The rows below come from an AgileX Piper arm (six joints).
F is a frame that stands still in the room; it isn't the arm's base.
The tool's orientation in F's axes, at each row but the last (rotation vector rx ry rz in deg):
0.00 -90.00 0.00
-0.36 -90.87 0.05
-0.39 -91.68 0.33
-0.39 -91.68 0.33
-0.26 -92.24 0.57
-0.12 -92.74 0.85
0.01 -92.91 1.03
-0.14 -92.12 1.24
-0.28 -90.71 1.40
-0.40 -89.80 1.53
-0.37 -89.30 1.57
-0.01 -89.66 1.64
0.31 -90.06 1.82
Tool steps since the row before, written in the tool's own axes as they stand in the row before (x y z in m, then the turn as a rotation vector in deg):
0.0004 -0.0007 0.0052 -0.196 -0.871 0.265
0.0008 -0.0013 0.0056 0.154 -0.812 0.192
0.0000 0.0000 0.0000 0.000 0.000 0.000
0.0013 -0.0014 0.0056 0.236 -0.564 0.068
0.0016 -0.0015 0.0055 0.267 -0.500 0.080
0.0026 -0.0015 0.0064 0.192 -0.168 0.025
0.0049 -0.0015 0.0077 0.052 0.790 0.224
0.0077 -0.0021 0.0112 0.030 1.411 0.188
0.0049 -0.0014 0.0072 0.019 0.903 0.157
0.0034 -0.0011 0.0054 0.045 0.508 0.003
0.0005 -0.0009 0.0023 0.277 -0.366 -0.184
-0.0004 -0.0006 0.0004 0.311 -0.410 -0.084
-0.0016 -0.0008 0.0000 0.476 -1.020 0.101
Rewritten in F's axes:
-0.0052 -0.0007 0.0004 -0.265 -0.871 -0.196
-0.0056 -0.0013 0.0007 -0.197 -0.811 0.155
0.0000 0.0000 0.0000 0.000 0.000 0.000
-0.0056 -0.0014 0.0011 -0.075 -0.562 0.238
-0.0056 -0.0015 0.0014 -0.089 -0.498 0.268
-0.0065 -0.0015 0.0023 -0.033 -0.166 0.192
-0.0079 -0.0015 0.0045 -0.235 0.788 0.031
-0.0115 -0.0021 0.0073 -0.206 1.409 0.001
-0.0072 -0.0014 0.0048 -0.168 0.901 0.000
-0.0054 -0.0011 0.0034 -0.009 0.509 0.034
-0.0023 -0.0009 0.0005 0.192 -0.357 0.283
-0.0004 -0.0006 -0.0004 0.093 -0.403 0.318
0.0000 -0.0008 -0.0016 -0.077 -1.014 0.493

